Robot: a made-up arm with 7 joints.
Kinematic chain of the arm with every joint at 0, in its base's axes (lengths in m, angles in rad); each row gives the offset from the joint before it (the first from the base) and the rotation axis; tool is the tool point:
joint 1: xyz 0 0 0 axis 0 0.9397 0.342
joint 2: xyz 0 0 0 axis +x
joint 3: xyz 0 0 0 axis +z
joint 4: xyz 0.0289 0 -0.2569 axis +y
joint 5: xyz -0.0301 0 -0.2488 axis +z
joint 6: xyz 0 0 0 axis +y
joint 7: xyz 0 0 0 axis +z
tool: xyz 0 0 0
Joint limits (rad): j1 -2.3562..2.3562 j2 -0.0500..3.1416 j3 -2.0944..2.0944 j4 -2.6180..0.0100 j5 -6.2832..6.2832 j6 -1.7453..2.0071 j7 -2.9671..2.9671
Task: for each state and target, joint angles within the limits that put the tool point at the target. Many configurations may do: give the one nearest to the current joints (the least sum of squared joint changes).
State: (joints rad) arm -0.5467 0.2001 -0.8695 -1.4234 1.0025 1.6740 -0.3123
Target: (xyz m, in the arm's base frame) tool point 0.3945 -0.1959 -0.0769
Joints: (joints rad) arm -1.0240 0.1921 -0.6568 -1.2299 1.0025 1.6740 -0.3123
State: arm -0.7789 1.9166 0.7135 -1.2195 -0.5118 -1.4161 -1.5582
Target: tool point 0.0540 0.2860 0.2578
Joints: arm -0.7293 1.3856 1.0598 -1.6363 -0.5118 -1.4161 -1.5582
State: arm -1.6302 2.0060 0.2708 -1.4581 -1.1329 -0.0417 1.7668
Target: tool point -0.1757 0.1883 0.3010
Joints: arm -1.8005 1.9373 0.4318 -1.5910 -1.1329 -0.0417 1.7668
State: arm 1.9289 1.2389 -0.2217 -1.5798 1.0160 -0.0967 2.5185
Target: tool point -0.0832 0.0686 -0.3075
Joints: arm 1.1248 0.6888 -0.4147 -1.9852 1.0160 -0.0967 2.5185
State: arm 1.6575 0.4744 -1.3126 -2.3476 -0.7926 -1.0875 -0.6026
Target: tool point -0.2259 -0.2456 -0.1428
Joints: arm 1.6366 0.3097 -1.3353 -1.7870 -0.7926 -1.0875 -0.6026
